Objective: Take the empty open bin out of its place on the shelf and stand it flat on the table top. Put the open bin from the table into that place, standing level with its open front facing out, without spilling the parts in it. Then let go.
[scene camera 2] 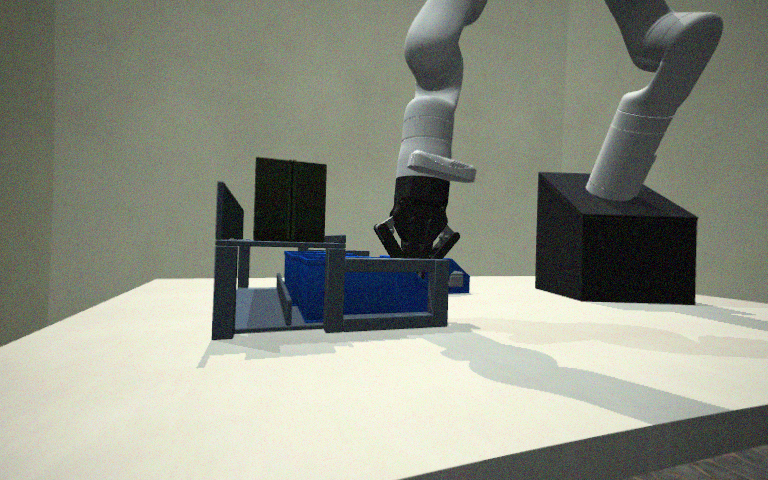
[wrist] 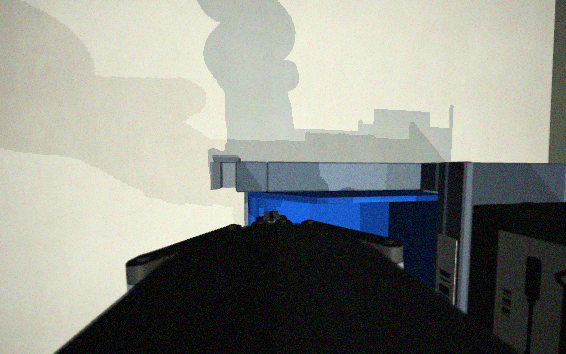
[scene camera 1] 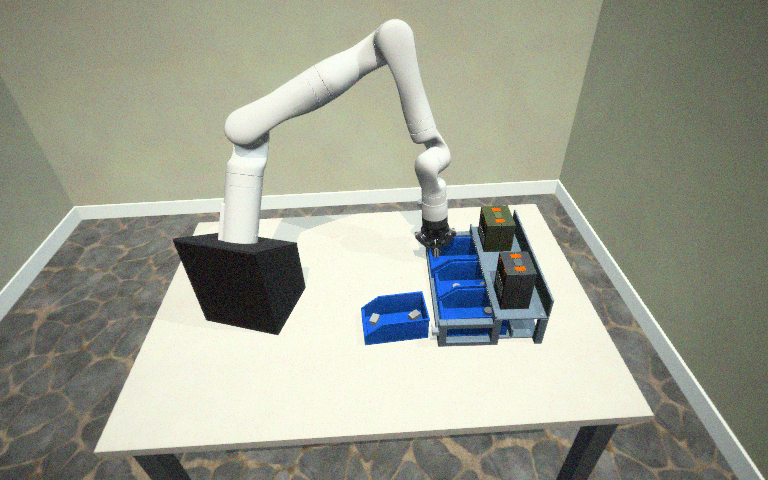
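Where they show: gripper, fingertip midpoint: (scene camera 2: 411,295) (wrist: 271,221) (scene camera 1: 436,256); arm's base, link origin: (scene camera 2: 608,192) (scene camera 1: 239,240).
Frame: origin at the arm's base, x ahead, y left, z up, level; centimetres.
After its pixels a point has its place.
Observation:
The empty blue bin (scene camera 1: 461,245) @(y 22.0, x 60.1, z -18.3 cm) (scene camera 2: 379,294) @(y 22.1, x 57.6, z -19.5 cm) (wrist: 340,211) @(y 19.5, x 60.4, z -22.4 cm) sits in the far place of the grey shelf (scene camera 1: 525,310) @(y -9.5, x 73.6, z -13.1 cm) (scene camera 2: 334,289) @(y 25.3, x 63.7, z -18.4 cm) (wrist: 300,176) @(y 23.4, x 53.4, z -14.8 cm), its low open front facing the robot's side. My gripper (scene camera 1: 436,252) @(y 18.8, x 52.2, z -20.1 cm) (wrist: 271,221) @(y 18.8, x 52.2, z -20.1 cm) is shut, points down and holds nothing. Its fingertips are low at the front part of the empty bin; contact is unclear, and in scene camera 2 the shelf's side rail partly hides them. The other open blue bin (scene camera 1: 396,328) @(y -12.6, x 41.3, z -18.0 cm) stands flat on the table (scene camera 1: 339,390) @(y -27.7, x 28.2, z -23.3 cm), in front of the shelf's near end, with two light grey parts (scene camera 1: 374,319) @(y -6.7, x 34.9, z -21.5 cm) (scene camera 1: 414,314) @(y -4.4, x 45.8, z -21.5 cm) inside.
Two more blue bins with small grey parts fill the middle place (scene camera 1: 461,274) @(y 10.6, x 59.5, z -20.1 cm) and near place (scene camera 1: 464,301) @(y -0.7, x 59.6, z -19.8 cm). On the upper board stand a green box (scene camera 1: 497,229) @(y 13.0, x 68.5, z -4.9 cm) (scene camera 2: 290,199) @(y 23.0, x 68.8, z -8.2 cm) and a dark grey box (scene camera 1: 515,280) @(y -9.4, x 69.6, z -3.0 cm). The black robot base (scene camera 1: 243,285) @(y -10.6, x 3.1, z -5.8 cm) (scene camera 2: 637,257) @(y 8.9, x 2.1, z -14.3 cm) stands across the table.

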